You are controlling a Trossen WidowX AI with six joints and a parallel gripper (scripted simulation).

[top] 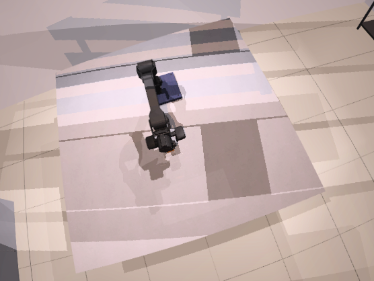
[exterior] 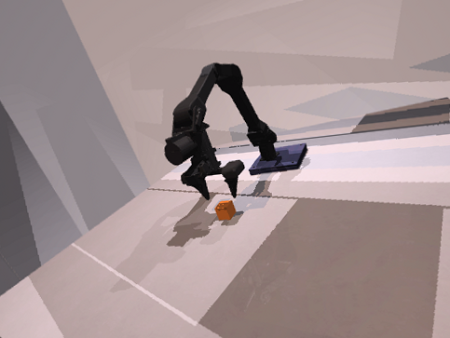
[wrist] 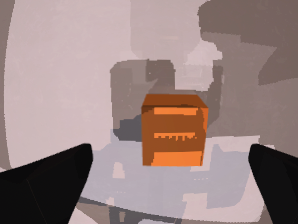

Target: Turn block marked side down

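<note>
The orange block is 4 cm below my gripper tip and 1 cm behind it.
</note>
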